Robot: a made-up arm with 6 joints.
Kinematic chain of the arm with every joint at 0, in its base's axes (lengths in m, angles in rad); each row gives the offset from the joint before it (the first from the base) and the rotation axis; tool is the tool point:
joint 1: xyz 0 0 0.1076 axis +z
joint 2: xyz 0 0.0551 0 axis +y
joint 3: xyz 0 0 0.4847 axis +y
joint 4: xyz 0 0 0.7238 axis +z
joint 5: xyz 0 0 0 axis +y
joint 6: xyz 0 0 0.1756 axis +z
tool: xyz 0 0 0
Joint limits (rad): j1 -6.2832..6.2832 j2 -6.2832..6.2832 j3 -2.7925..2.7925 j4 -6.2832..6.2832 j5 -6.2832..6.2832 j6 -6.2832..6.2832
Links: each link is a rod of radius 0.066 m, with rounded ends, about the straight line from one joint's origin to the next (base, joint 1, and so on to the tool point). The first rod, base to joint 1, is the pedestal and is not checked.
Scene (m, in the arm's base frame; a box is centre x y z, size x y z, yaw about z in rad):
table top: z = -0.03
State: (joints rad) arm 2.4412 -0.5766 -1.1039 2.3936 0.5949 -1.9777
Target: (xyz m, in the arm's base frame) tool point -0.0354 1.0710 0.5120
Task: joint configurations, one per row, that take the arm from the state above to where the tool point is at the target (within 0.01 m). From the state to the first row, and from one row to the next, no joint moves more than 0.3 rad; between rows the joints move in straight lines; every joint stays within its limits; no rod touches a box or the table.
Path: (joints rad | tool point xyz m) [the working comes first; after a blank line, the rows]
Joints at the target: 4.8362 -0.3871 -1.1657 2.5335 0.4321 -1.9777
Straight joint move there: clear.

1: 2.7073 -0.5555 -1.1108 2.4091 0.5768 -1.9777 | 0.9621 -0.5776 0.3655
2: 2.9734 -0.5345 -1.1176 2.4247 0.5587 -1.9777 | 1.0759 -0.3006 0.3839
3: 3.2395 -0.5134 -1.1245 2.4402 0.5406 -1.9777 | 1.1116 -0.0048 0.4023
4: 3.5056 -0.4924 -1.1314 2.4558 0.5226 -1.9777 | 1.0676 0.2884 0.4206
5: 3.7717 -0.4713 -1.1382 2.4713 0.5045 -1.9777 | 0.9477 0.5577 0.4390
6: 4.0379 -0.4503 -1.1451 2.4869 0.4864 -1.9777 | 0.7616 0.7842 0.4573
7: 4.3040 -0.4292 -1.1520 2.5024 0.4683 -1.9777 | 0.5235 0.9519 0.4756
8: 4.5701 -0.4081 -1.1588 2.5180 0.4502 -1.9777 | 0.2511 1.0495 0.4939
9: 4.8362 -0.3871 -1.1657 2.5335 0.4321 -1.9777 | -0.0354 1.0710 0.5120

